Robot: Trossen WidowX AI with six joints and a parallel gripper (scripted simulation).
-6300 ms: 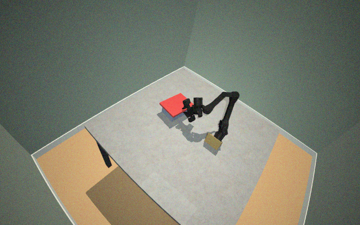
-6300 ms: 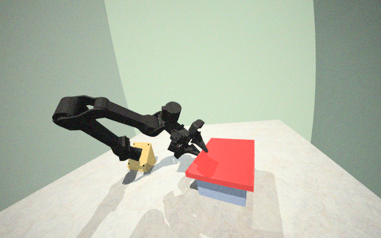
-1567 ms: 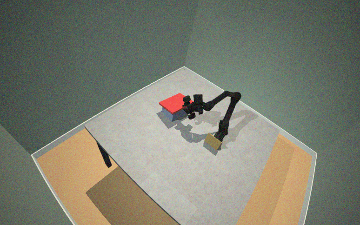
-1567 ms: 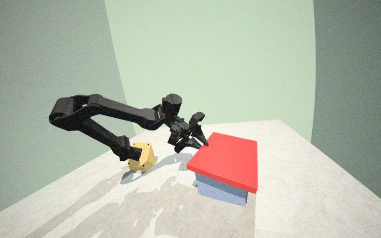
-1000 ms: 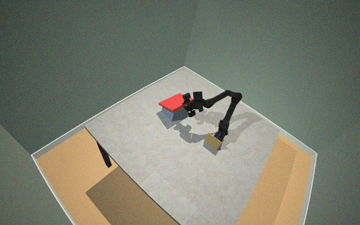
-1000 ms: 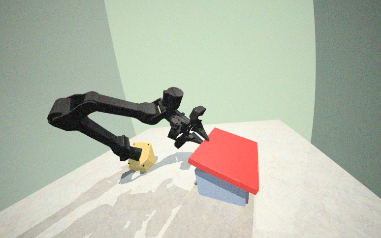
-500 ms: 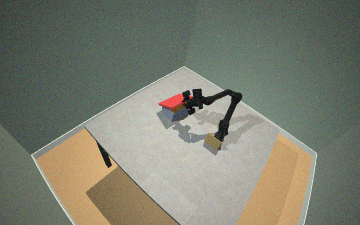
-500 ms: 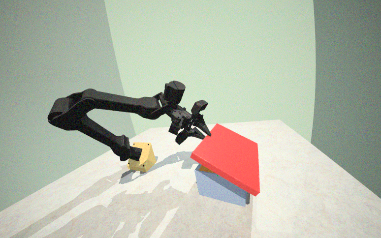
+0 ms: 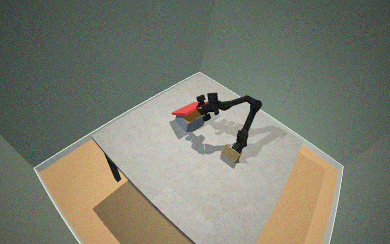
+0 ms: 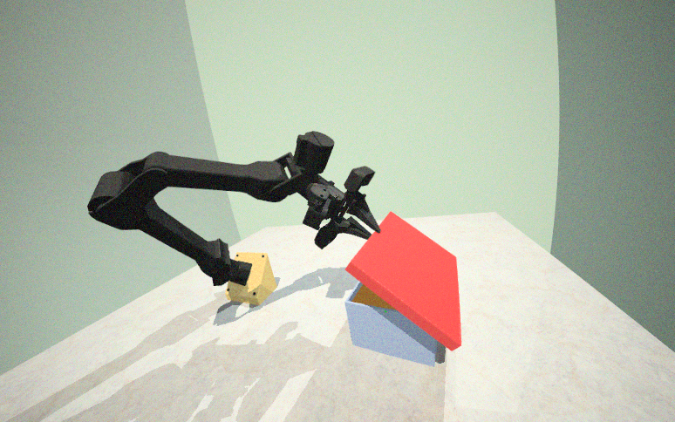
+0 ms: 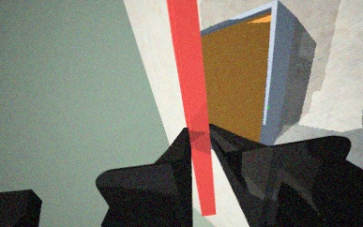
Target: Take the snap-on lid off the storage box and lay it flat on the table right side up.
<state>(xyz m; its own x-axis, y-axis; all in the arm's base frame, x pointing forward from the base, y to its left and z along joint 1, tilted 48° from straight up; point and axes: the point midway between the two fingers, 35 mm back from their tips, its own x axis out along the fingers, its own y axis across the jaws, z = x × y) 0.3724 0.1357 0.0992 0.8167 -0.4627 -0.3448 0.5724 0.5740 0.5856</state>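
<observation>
Right now the lid is 7 cm ahead of my gripper tip and 5 cm below it. Round my gripper tip: pale blue storage box 4 cm ahead, 13 cm below.
</observation>
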